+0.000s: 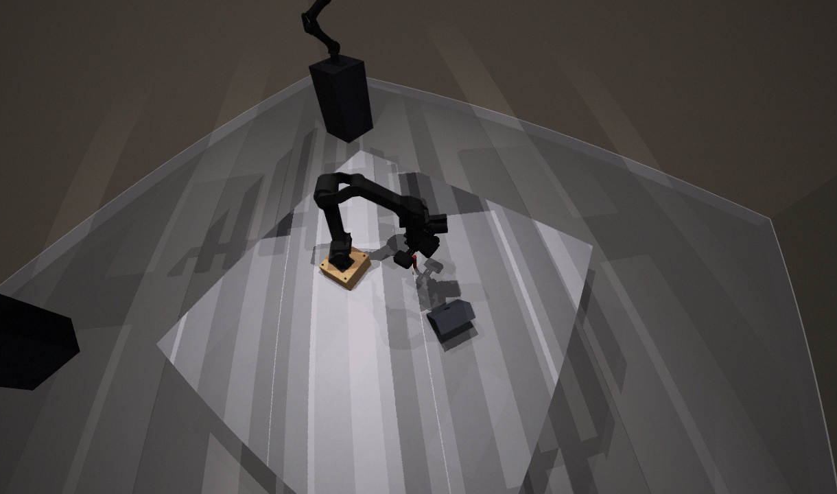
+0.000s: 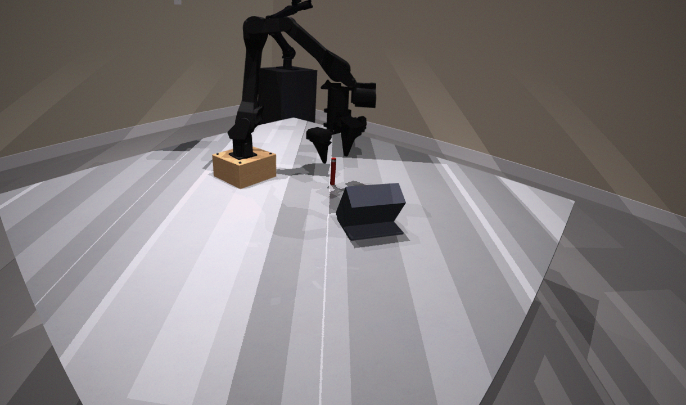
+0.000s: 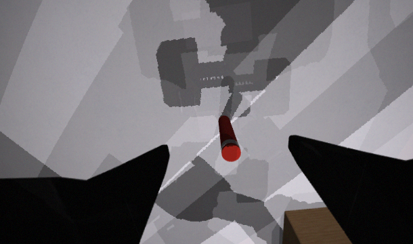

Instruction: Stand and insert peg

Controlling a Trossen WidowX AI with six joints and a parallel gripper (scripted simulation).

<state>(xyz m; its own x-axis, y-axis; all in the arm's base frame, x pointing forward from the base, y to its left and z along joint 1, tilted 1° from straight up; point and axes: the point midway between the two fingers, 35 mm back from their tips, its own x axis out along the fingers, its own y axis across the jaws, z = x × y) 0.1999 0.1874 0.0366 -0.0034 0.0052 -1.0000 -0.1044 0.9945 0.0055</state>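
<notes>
Now: the red peg 20 mm below my gripper tip. Round my gripper tip: dark grey sloped panel 230 mm ahead, 90 mm to the right, 30 mm below.
</notes>
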